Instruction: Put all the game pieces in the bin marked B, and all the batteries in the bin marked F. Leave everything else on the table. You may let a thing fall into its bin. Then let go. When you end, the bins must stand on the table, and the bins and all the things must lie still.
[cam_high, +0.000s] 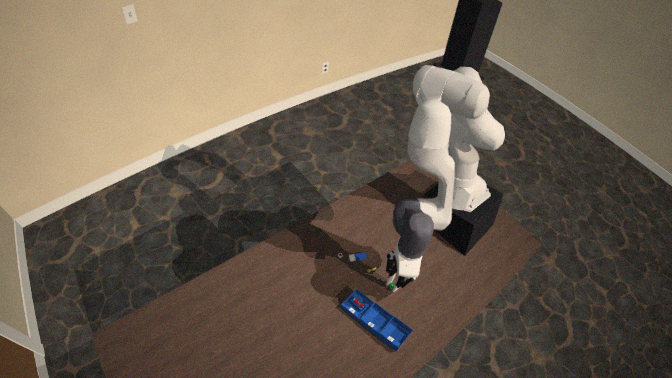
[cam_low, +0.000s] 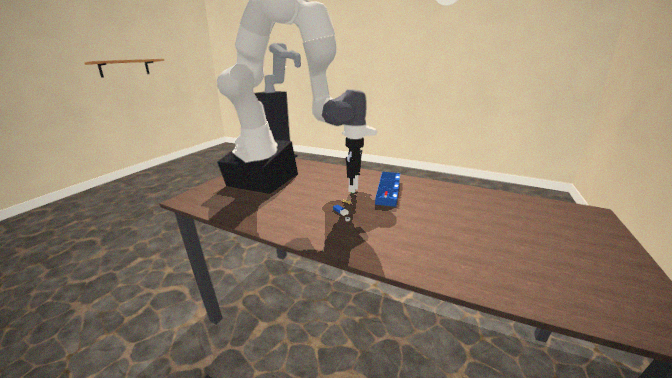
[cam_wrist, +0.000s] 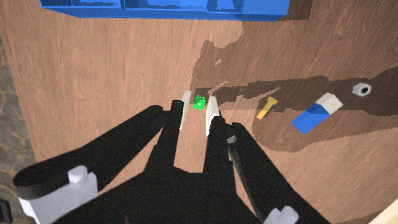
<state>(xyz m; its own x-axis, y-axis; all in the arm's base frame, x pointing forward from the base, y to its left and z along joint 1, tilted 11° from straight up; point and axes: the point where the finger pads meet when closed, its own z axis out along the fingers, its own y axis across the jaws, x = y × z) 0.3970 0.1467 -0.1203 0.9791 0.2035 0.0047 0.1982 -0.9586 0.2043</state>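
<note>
Now: hand 30 mm above the green game piece. The rest, counted from my hand: red battery: 150 mm ahead, 10 mm to the left, 10 mm below; then yellow piece: 100 mm to the right, 40 mm below, 40 mm ahead; then blue bin block: 120 mm ahead, 90 mm to the left, 20 mm below.
</note>
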